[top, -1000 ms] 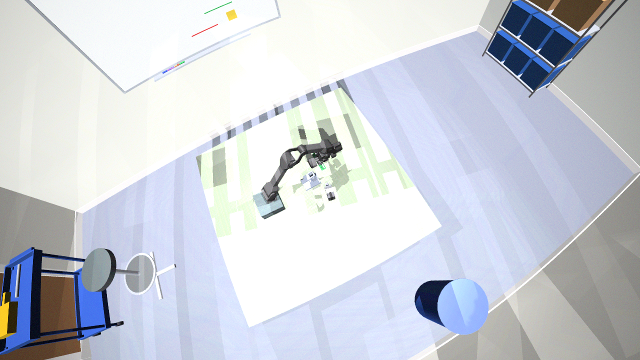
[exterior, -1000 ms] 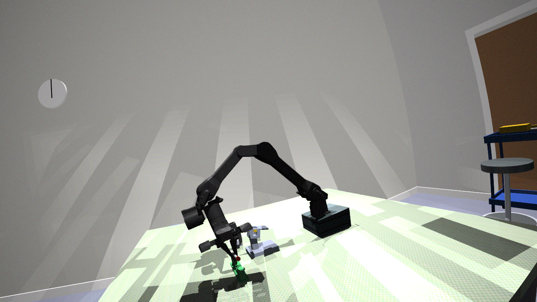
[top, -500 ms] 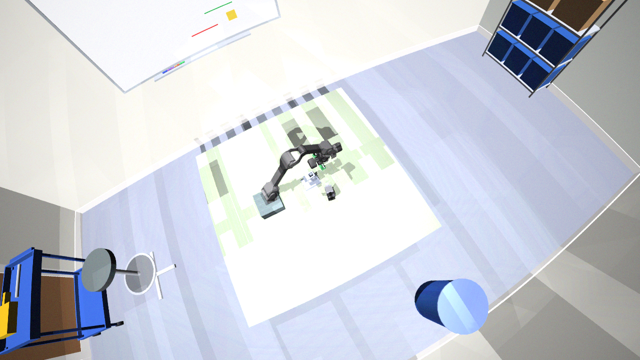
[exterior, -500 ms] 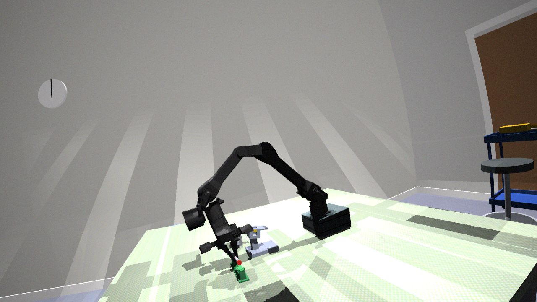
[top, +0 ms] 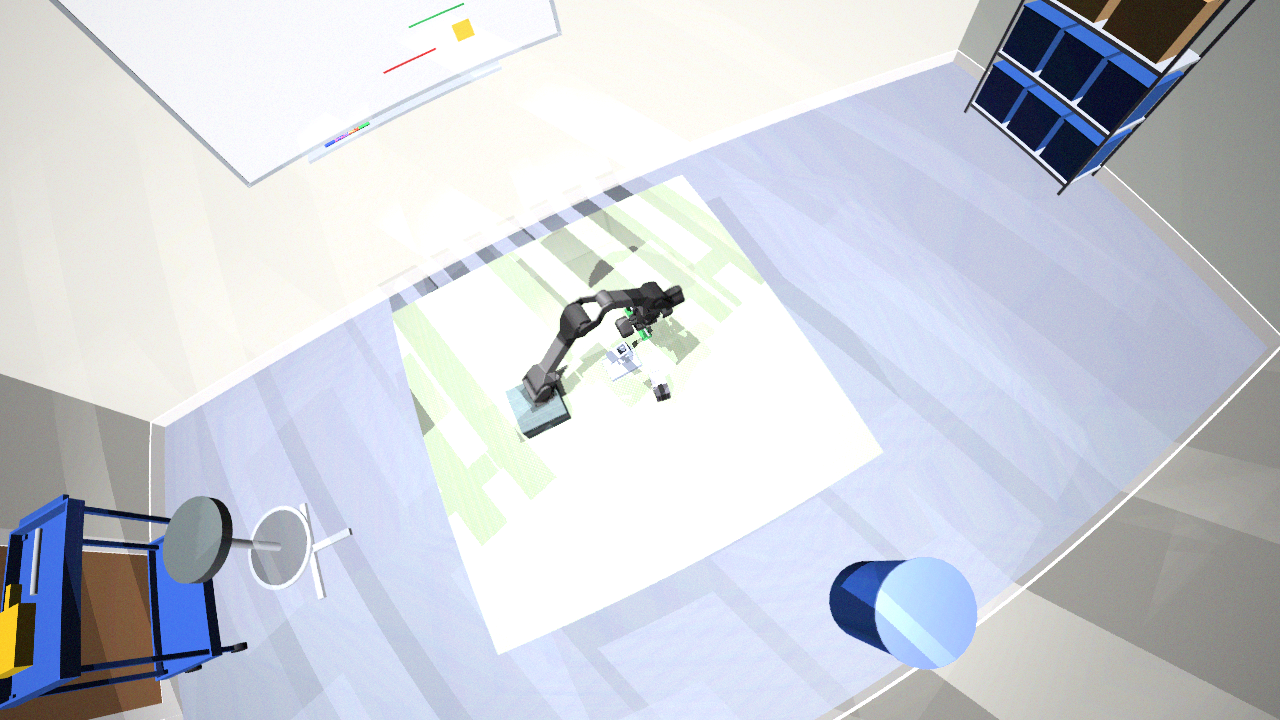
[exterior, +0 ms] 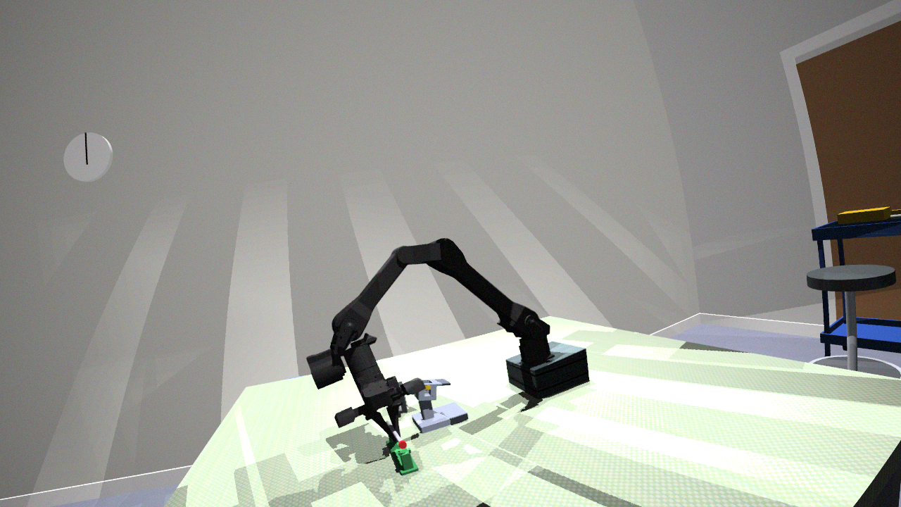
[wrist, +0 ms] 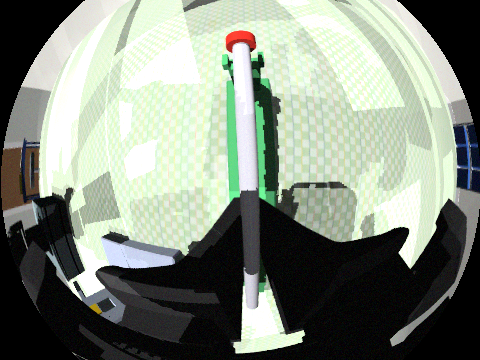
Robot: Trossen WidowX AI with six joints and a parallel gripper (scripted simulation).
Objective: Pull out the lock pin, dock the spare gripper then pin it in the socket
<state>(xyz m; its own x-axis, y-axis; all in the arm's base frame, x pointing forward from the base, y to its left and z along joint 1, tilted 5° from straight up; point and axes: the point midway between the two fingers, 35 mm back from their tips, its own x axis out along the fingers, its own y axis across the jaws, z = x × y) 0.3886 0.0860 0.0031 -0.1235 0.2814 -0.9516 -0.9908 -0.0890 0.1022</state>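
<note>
Now: the green rest 20 mm to the left of my gripper tip. Round my gripper tip: spare gripper 220 mm to the right, 40 mm behind; then grey mount 100 mm behind, 90 mm to the right, 30 mm above.
</note>
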